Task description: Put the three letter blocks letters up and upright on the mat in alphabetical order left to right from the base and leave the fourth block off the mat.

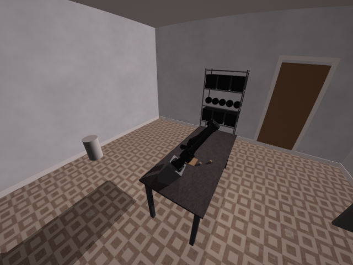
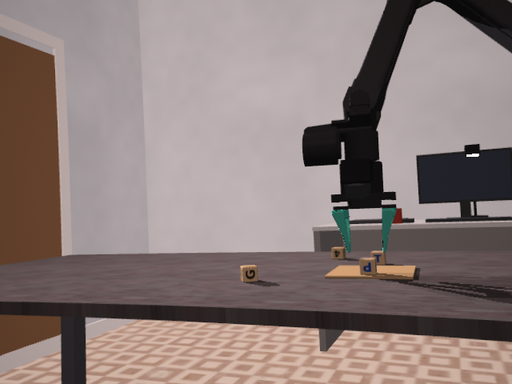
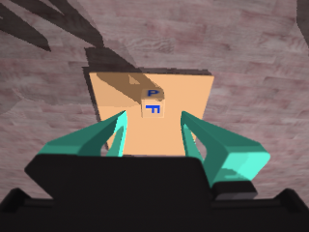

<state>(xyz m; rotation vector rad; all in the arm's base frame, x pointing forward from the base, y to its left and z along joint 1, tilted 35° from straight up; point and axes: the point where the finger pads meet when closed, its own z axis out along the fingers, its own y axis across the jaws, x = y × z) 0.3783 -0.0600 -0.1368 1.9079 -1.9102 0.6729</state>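
Right now my hand is 40 mm to the left of the mat and 50 mm above it. The rest, counted from my hand: block: 10 mm behind, 160 mm to the right, 40 mm below.
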